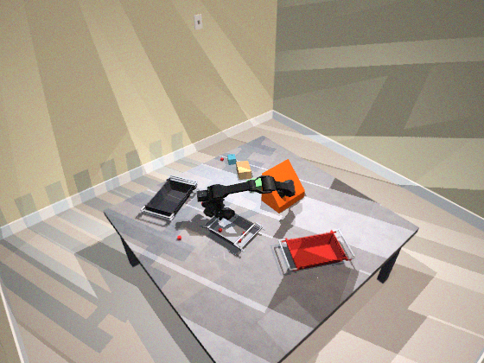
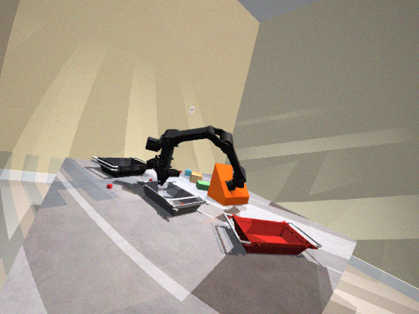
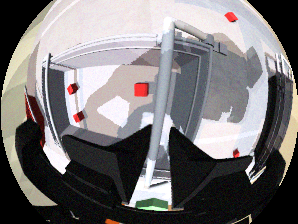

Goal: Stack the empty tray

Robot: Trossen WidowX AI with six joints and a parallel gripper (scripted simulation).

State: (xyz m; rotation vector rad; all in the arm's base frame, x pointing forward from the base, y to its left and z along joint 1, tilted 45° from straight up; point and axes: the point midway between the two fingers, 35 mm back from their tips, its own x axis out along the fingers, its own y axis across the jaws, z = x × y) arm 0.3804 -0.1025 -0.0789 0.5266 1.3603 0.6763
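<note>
The red tray lies 500 mm to the left of my gripper tip, 190 mm behind it and 10 mm below it. The rest, counted from my gripper tip: green block: 400 mm behind, 80 mm to the right, 30 mm below; tan block: 440 mm behind, 240 mm to the right, 20 mm below; cyan block: 470 mm behind, 390 mm to the right, 30 mm below.
</note>
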